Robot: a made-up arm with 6 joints.
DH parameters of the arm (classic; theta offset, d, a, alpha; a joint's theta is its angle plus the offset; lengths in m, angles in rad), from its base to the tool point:
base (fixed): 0.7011 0 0.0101 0
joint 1: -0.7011 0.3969 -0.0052 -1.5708
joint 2: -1.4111 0 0.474 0
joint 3: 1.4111 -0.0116 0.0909 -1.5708
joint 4: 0 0.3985 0.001 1.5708
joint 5: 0 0.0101 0.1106 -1.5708
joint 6: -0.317 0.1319 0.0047 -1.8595
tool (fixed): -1.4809 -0.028 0 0
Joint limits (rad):
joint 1: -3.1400..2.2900
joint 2: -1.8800..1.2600
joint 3: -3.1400..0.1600
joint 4: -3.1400..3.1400
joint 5: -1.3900..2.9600
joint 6: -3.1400..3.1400
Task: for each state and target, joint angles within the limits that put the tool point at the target. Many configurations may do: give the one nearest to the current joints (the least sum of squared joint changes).
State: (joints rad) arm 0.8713 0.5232 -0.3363 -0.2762 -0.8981 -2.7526
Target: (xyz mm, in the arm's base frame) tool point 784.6 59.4 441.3
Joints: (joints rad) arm 0.0833 0.6893 -1.1484 -0.0933 -0.7424 -2.7866
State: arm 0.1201 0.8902 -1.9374 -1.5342 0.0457 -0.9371
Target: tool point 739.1 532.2 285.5
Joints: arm 0.5381 1.0336 -1.9173 -1.5247 0.0034 -0.9303
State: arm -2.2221 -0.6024 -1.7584 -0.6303 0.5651 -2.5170
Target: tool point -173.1 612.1 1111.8
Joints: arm -1.3319 -1.3628 -1.9536 -0.6400 0.7102 -2.4994
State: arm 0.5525 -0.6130 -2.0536 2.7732 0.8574 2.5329
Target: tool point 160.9 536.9 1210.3
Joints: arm 1.2700 -0.0135 -1.9725 2.7401 0.9301 2.5400
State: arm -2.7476 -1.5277 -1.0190 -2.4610 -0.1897 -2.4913
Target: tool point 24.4 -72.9 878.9
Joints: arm -2.7845 -1.2612 -0.8481 -2.4388 -0.2088 -2.5073
